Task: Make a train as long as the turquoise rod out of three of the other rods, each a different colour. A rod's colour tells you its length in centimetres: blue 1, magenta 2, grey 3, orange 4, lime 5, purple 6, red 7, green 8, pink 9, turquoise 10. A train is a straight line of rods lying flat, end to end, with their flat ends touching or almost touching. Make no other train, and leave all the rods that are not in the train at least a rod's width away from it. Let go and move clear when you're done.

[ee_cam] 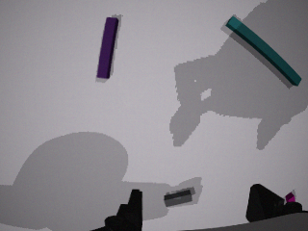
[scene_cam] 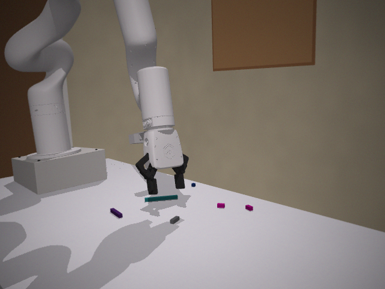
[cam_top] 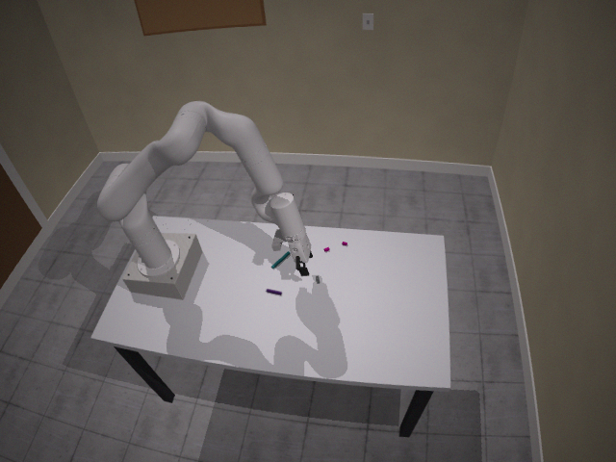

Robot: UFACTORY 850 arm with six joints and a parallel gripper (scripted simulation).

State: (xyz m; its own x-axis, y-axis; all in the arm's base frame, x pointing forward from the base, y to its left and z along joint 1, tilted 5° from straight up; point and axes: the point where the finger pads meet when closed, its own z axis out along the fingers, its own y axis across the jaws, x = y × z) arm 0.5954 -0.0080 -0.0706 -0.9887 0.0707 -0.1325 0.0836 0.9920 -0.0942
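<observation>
Right now the blue rod is 13 cm behind my hand, 25 cm to the left of it and 7 cm below it. Round my hand: purple rod: 13 cm behind, 8 cm to the right, 7 cm below; then turquoise rod: 11 cm behind, 8 cm to the left, 7 cm below; then grey rod: 4 cm ahead, 2 cm to the right, 7 cm below.
</observation>
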